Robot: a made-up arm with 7 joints. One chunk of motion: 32 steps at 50 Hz.
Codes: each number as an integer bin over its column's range. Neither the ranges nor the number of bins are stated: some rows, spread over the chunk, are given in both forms.
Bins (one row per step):
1: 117 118 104 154 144 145 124
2: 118 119 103 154 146 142 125
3: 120 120 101 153 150 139 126
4: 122 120 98 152 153 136 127
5: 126 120 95 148 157 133 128
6: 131 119 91 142 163 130 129
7: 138 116 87 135 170 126 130
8: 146 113 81 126 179 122 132
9: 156 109 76 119 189 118 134
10: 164 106 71 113 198 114 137
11: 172 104 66 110 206 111 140
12: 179 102 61 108 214 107 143
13: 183 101 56 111 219 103 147
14: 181 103 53 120 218 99 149
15: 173 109 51 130 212 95 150
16: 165 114 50 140 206 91 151
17: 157 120 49 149 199 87 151
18: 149 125 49 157 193 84 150
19: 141 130 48 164 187 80 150
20: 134 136 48 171 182 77 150
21: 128 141 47 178 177 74 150
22: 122 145 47 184 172 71 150
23: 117 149 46 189 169 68 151
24: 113 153 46 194 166 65 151
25: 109 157 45 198 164 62 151
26: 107 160 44 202 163 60 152
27: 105 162 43 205 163 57 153
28: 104 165 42 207 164 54 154
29: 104 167 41 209 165 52 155
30: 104 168 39 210 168 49 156
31: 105 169 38 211 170 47 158
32: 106 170 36 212 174 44 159
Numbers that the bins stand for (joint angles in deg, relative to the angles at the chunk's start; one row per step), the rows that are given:
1: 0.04 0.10 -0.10 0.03 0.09 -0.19 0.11
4: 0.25 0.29 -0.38 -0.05 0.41 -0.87 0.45
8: 1.29 -0.37 -1.19 -1.07 1.34 -1.91 1.02
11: 2.42 -1.22 -1.89 -1.70 2.29 -2.73 1.93
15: 2.46 -0.75 -2.60 -0.91 2.51 -3.92 3.07
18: 1.42 0.76 -2.70 0.15 1.83 -4.74 3.07
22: 0.25 2.65 -2.79 1.21 1.09 -5.71 3.07
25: -0.31 3.78 -2.89 1.77 0.80 -6.39 3.18
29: -0.53 4.73 -3.07 2.20 0.84 -7.13 3.64
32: -0.44 5.01 -3.31 2.32 1.16 -7.73 4.09
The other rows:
2: 0.08 0.20 -0.15 0.03 0.17 -0.42 0.22
3: 0.17 0.29 -0.24 -0.01 0.31 -0.64 0.33
5: 0.43 0.29 -0.52 -0.20 0.56 -1.09 0.56
6: 0.64 0.20 -0.71 -0.44 0.77 -1.31 0.68
7: 0.94 -0.09 -0.90 -0.71 1.02 -1.61 0.79
9: 1.72 -0.75 -1.42 -1.34 1.69 -2.21 1.25
10: 2.07 -1.03 -1.66 -1.58 2.01 -2.51 1.59
12: 2.72 -1.41 -2.13 -1.78 2.58 -3.03 2.27
13: 2.89 -1.50 -2.37 -1.66 2.75 -3.33 2.73
14: 2.81 -1.31 -2.51 -1.31 2.72 -3.63 2.95
16: 2.11 -0.27 -2.65 -0.52 2.29 -4.22 3.18
17: 1.77 0.29 -2.70 -0.16 2.04 -4.52 3.18
19: 1.07 1.24 -2.74 0.43 1.62 -5.04 3.07
20: 0.77 1.80 -2.74 0.70 1.44 -5.27 3.07
21: 0.51 2.27 -2.79 0.98 1.26 -5.49 3.07
23: 0.04 3.03 -2.84 1.41 0.98 -5.94 3.18
24: -0.14 3.41 -2.84 1.61 0.87 -6.16 3.18
26: -0.40 4.07 -2.93 1.92 0.77 -6.53 3.30
27: -0.48 4.26 -2.98 2.04 0.77 -6.76 3.41
28: -0.53 4.54 -3.03 2.12 0.80 -6.98 3.52
30: -0.53 4.82 -3.17 2.24 0.95 -7.36 3.75
31: -0.48 4.92 -3.22 2.28 1.02 -7.50 3.98

